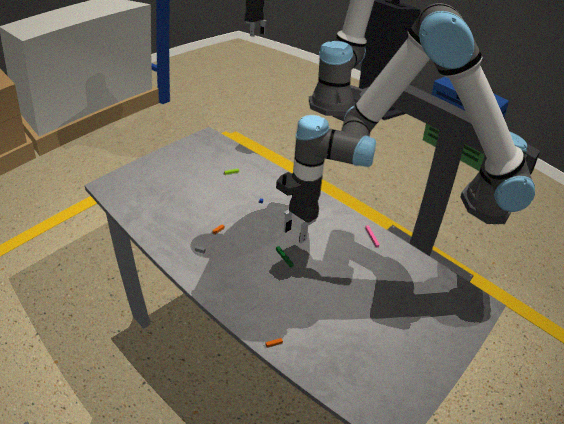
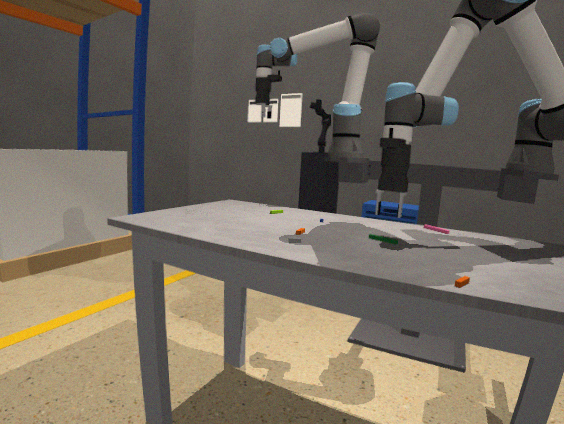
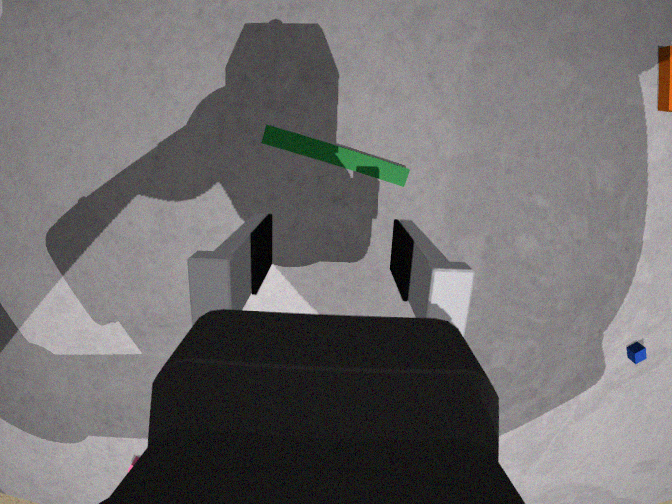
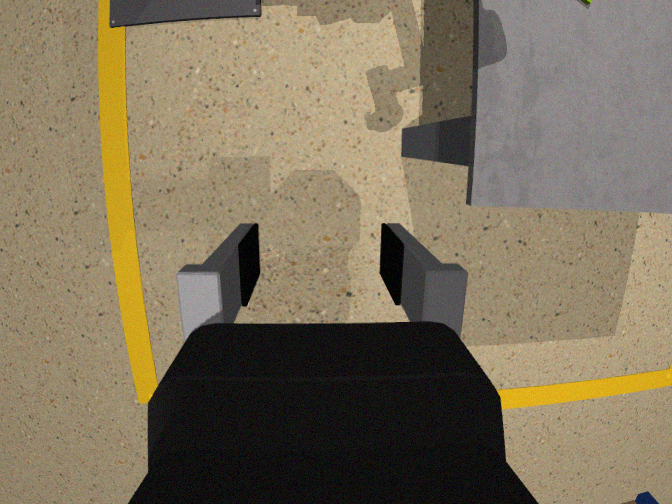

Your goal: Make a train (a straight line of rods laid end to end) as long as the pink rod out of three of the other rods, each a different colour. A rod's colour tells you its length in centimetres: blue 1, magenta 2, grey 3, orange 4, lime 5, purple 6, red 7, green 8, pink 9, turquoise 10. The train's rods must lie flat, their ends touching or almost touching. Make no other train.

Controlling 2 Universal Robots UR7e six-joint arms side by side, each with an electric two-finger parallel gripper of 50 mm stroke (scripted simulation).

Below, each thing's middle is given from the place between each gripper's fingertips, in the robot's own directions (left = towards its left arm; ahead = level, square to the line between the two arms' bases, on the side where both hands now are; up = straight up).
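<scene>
The green rod (image 3: 276, 137) has my left gripper (image 2: 388, 215) 3 cm short of it and 7 cm above it. Going by its middle, the rod is nearer to my left gripper than to my right hand.
My right hand is 770 mm to the right of the green rod, and it is also 430 mm short of the rod and 400 mm above it.
</scene>
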